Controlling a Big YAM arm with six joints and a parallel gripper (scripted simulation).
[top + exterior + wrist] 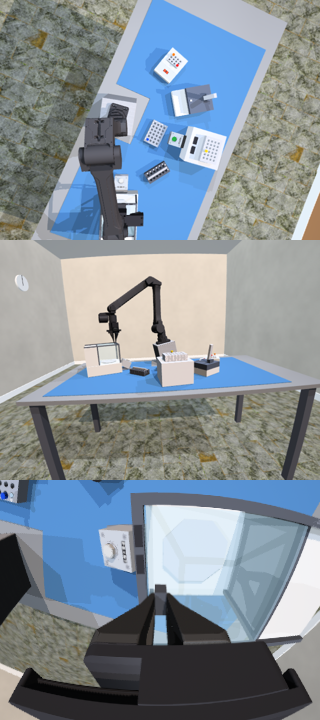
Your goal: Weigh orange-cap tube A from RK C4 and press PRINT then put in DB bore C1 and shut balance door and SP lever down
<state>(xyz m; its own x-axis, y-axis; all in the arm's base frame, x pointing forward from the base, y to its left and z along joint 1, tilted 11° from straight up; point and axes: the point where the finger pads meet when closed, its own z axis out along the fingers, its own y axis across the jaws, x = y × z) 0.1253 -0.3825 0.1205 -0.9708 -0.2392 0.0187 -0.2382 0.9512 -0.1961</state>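
Right now the balance door is 3 cm to the right of my hand, 1 cm below it and 1 cm ahead of it. Round my hand: tube rack RK (37 cm to the left, 21 cm below, 9 cm ahead); then white key (15 cm below, 9 cm to the left, 2 cm behind); then black magnet block (20 cm below, 17 cm to the left, 15 cm ahead).
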